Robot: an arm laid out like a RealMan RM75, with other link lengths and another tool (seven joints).
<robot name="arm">
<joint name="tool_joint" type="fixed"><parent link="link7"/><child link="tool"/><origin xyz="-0.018 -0.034 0.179" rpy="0 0.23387 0.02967"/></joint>
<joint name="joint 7" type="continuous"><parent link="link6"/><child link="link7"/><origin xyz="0 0 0.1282"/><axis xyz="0 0 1"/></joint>
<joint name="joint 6" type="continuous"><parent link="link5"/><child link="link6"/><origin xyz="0 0 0"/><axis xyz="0 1 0"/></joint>
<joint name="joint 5" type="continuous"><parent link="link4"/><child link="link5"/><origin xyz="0 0 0.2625"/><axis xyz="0 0 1"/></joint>
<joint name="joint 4" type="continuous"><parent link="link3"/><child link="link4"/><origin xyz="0 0 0"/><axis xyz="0 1 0"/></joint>
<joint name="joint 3" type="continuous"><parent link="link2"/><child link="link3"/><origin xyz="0 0 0.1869"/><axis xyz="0 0 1"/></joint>
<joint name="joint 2" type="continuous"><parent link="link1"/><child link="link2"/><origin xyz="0 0 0"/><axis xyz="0 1 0"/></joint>
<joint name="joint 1" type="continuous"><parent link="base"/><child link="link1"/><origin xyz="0 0 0.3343"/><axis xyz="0 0 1"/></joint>
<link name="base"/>
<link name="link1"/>
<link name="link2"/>
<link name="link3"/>
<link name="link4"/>
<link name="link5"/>
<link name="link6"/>
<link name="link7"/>
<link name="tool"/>
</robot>
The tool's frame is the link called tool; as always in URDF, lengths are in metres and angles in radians. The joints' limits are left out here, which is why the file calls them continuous.
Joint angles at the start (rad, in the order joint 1, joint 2, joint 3, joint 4, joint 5, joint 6, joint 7): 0.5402 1.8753 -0.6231 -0.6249 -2.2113 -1.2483 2.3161
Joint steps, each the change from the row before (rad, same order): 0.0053 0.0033 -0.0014 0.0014 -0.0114 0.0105 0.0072; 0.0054 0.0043 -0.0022 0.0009 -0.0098 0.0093 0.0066; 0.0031 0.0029 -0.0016 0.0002 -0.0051 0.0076 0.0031; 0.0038 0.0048 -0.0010 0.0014 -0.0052 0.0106 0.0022; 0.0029 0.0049 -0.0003 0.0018 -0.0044 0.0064 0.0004; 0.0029 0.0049 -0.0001 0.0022 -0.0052 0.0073 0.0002; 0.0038 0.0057 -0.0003 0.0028 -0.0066 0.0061 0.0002; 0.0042 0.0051 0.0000 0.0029 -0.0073 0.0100 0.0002; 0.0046 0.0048 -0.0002 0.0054 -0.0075 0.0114 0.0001; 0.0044 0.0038 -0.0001 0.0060 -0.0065 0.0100 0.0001; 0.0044 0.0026 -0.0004 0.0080 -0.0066 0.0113 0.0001; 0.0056 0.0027 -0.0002 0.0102 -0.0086 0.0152 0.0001; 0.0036 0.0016 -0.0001 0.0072 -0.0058 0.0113 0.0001; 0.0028 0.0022 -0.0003 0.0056 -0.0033 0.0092 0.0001; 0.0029 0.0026 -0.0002 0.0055 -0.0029 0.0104 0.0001; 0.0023 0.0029 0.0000 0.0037 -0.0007 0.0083 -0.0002
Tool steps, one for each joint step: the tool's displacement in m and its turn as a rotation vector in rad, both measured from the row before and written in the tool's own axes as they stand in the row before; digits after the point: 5 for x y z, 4 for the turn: -0.00007 -0.00129 0.00210 0.0089 0.0031 0.0031; 0.00002 -0.00025 0.00258 0.0066 0.0035 0.0018; -0.00052 -0.00033 0.00141 0.0050 0.0003 0.0005; -0.00051 -0.00017 0.00227 0.0048 -0.0007 0.0009; 0.00057 0.00050 0.00256 0.0017 0.0016 0.0001; 0.00065 0.00015 0.00257 0.0027 0.0016 0.0002; 0.00130 0.00081 0.00333 0.0018 0.0042 -0.0007; 0.00027 -0.00016 0.00274 0.0052 0.0013 -0.0006; 0.00071 -0.00044 0.00320 0.0055 0.0021 0.0004; 0.00080 -0.00034 0.00296 0.0045 0.0023 0.0007; 0.00097 -0.00103 0.00289 0.0058 0.0025 0.0015; 0.00089 -0.00168 0.00328 0.0085 0.0022 0.0019; 0.00051 -0.00149 0.00209 0.0066 0.0009 0.0016; 0.00045 -0.00066 0.00201 0.0038 0.0003 0.0017; 0.00019 -0.00064 0.00203 0.0040 -0.0007 0.0019; -0.00013 0.00009 0.00172 0.0016 -0.0017 0.0016
